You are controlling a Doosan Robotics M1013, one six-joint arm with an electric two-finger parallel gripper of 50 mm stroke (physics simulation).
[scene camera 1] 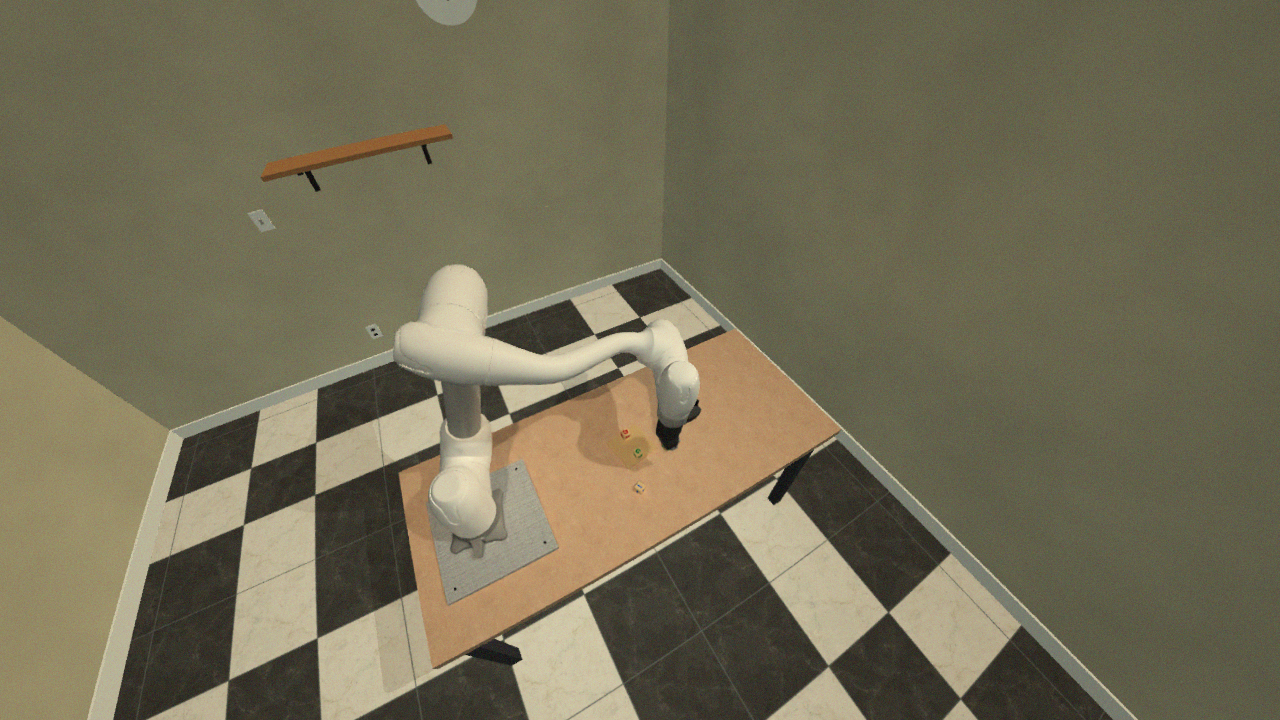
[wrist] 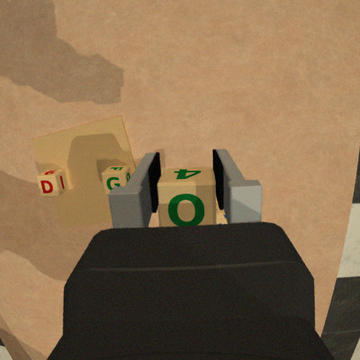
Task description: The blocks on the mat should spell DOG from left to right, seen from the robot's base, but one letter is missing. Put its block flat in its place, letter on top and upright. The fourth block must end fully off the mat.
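The gripper point(scene camera 1: 668, 445) point(wrist: 187, 180) is shut on the O block, above the table beside the mat. The O block point(wrist: 186, 197) shows a green O on its palm-facing side and a 4 on an adjoining side, in the wrist view. The mat point(scene camera 1: 618, 447) point(wrist: 85, 212) bears a block with a red D point(scene camera 1: 625, 434) point(wrist: 50, 183) at its left in the wrist view, and a block with a green G point(scene camera 1: 638, 453) point(wrist: 114, 181) at its right, with a gap between. A fourth block point(scene camera 1: 639, 488) point(wrist: 223, 218) lies off the mat; the gripper mostly hides it in the wrist view.
The table point(scene camera 1: 751, 394) point(wrist: 280, 90) carries the robot's grey base plate point(scene camera 1: 528, 537) at one end. The arm point(scene camera 1: 537, 365) reaches over the table, and its shadow falls around the mat. The checkered floor lies beyond the table edges.
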